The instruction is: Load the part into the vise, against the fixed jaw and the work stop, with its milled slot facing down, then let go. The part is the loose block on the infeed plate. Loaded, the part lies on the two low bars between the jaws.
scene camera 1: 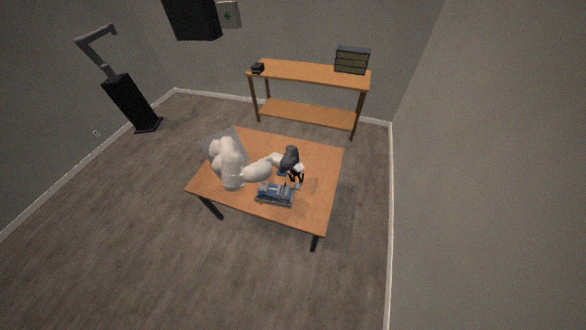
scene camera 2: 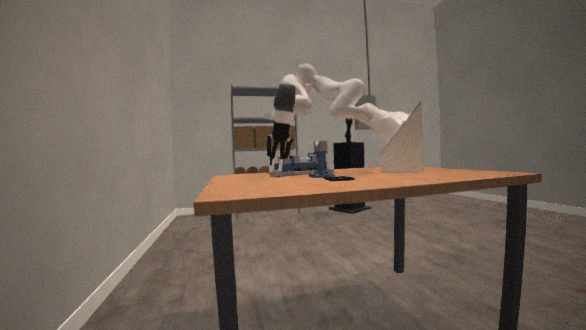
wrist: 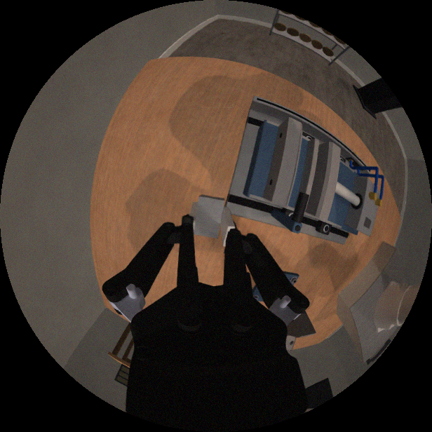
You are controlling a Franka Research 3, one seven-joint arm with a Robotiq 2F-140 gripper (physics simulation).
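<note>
The part [scene camera 1: 298,186] [wrist: 208,212], a small light-grey block, is between the fingertips of my gripper [scene camera 1: 296,181] [scene camera 2: 276,161] [wrist: 209,212]. The fingers are drawn in on its two sides, low over the table, so the gripper is shut on it. The milled slot cannot be made out, and the infeed plate does not show apart from the part. The blue and grey vise [scene camera 1: 275,194] [scene camera 2: 300,166] stands just beside the gripper. In the wrist view its nearer jaw [wrist: 285,162] and the jaw by the white rod [wrist: 324,182] stand apart. A black peg [wrist: 301,206] rises at the vise's near side.
The wooden table [scene camera 1: 320,165] [scene camera 2: 240,192] [wrist: 145,125] carries everything. A small blue fixture [scene camera 2: 320,161] stands close to the vise, with a dark flat pad [scene camera 2: 341,178] beside it. The arm's wedge-shaped mount [scene camera 2: 407,150] is at the table's other end.
</note>
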